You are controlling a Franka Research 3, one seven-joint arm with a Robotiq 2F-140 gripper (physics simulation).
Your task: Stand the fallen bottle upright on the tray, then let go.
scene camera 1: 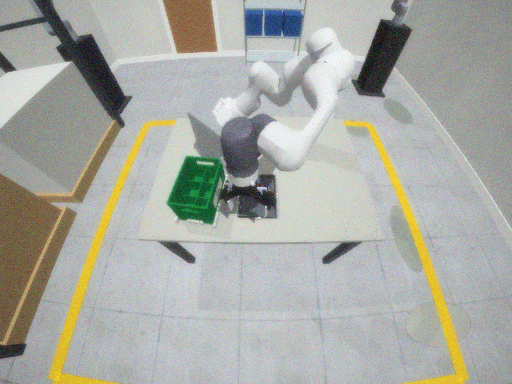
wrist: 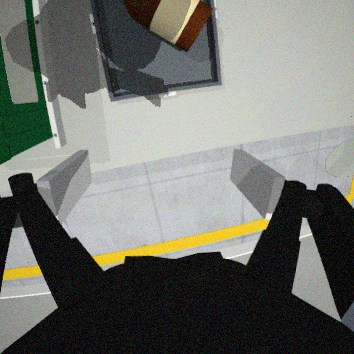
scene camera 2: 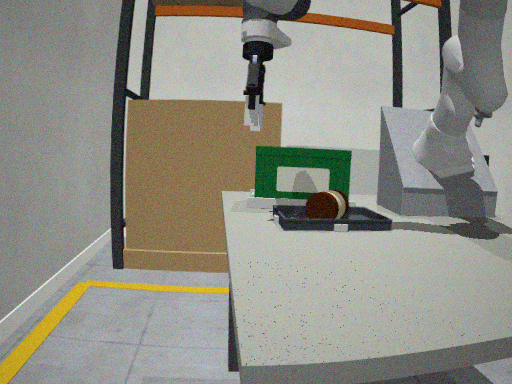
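The brown bottle [scene camera 2: 322, 206] [wrist: 172, 20] with a cream label lies on its side in the dark tray [scene camera 1: 257, 212] [scene camera 2: 362, 223] [wrist: 190, 72]. Its base faces scene camera 2. In the wrist view it lies slanted at the top edge, its neck end cut off. In scene camera 1 the arm and gripper hide it. My gripper [scene camera 1: 247, 205] [scene camera 2: 253, 120] [wrist: 162, 164] is open and empty, its two pads far apart. It hangs well above the table, higher than the bottle, and in the wrist view the bottle lies beyond the fingertips.
A green crate [scene camera 1: 192, 212] [scene camera 2: 302, 156] [wrist: 20, 130] stands on the table [scene camera 1: 325, 210] [scene camera 2: 350, 300] [wrist: 280, 75] beside the tray, with a narrow gap between them. A grey slanted block [scene camera 2: 425, 200] shows at the right behind the arm's base in scene camera 2.
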